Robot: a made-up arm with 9 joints. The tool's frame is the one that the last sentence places.
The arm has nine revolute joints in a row. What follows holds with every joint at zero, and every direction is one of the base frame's. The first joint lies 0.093 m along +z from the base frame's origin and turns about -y. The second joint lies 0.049 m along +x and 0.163 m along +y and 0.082 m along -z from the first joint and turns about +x. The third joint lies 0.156 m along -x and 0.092 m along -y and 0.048 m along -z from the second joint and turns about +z. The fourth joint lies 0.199 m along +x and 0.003 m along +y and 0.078 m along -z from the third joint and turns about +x. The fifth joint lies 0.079 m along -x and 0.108 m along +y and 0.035 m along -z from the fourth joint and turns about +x. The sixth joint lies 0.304 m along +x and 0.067 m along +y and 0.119 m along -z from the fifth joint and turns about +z. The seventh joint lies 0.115 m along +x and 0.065 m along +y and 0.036 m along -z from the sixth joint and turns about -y. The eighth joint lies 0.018 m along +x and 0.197 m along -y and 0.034 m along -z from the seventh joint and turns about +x. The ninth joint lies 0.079 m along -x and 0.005 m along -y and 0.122 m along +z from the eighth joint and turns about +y. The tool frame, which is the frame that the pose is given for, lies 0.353 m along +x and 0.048 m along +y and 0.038 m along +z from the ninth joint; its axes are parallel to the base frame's.
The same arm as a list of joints. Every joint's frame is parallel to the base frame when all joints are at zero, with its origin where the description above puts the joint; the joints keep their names.
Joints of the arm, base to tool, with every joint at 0 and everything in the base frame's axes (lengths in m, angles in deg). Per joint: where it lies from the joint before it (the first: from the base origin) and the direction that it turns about. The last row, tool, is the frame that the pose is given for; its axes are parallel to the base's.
joint 1: offset 0 0 0.093 axis 0 -1 0
joint 2: offset 0.049 0.163 -0.082 axis 1 0 0
joint 3: offset -0.156 -0.092 -0.048 axis 0 0 1
joint 4: offset 0.199 0.003 -0.078 axis 1 0 0
joint 5: offset -0.079 0.108 -0.035 axis 1 0 0
joint 6: offset 0.304 0.067 -0.119 axis 0 0 1
joint 7: offset 0.115 0.065 -0.036 axis 0 -1 0
joint 8: offset 0.018 -0.197 -0.034 axis 1 0 0
joint 9: offset -0.079 -0.005 0.122 axis 0 1 0
tool: offset 0.353 0.048 0.038

